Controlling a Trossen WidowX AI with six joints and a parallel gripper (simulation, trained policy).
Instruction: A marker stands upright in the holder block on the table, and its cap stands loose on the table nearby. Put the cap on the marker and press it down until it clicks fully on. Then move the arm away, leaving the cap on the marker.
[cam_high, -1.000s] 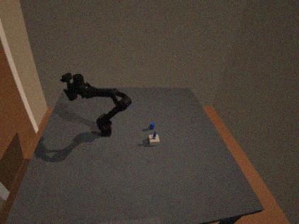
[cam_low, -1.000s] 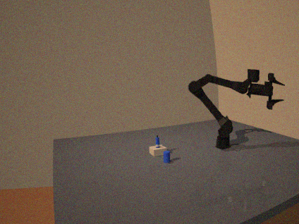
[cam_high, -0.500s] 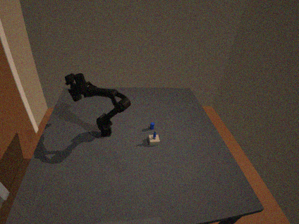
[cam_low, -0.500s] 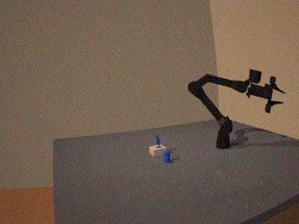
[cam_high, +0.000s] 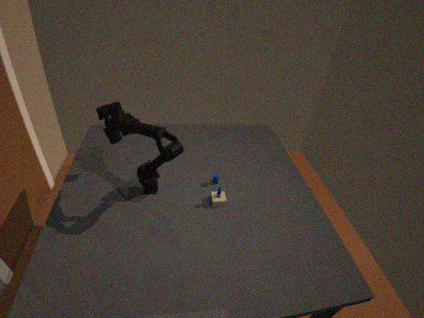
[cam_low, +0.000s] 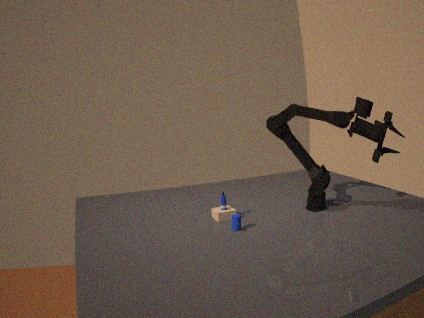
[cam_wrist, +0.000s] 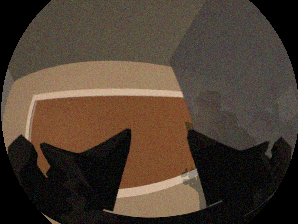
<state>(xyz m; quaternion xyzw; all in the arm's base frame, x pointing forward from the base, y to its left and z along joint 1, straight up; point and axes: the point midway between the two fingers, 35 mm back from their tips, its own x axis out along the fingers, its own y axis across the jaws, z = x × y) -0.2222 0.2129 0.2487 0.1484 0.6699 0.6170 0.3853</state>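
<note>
Now: the blue cap 58 cm ahead of my gripper tip, 21 cm below it and 20 cm to the right of it. Round my gripper tip: pale holder block: 57 cm ahead, 33 cm to the right, 22 cm below.
</note>
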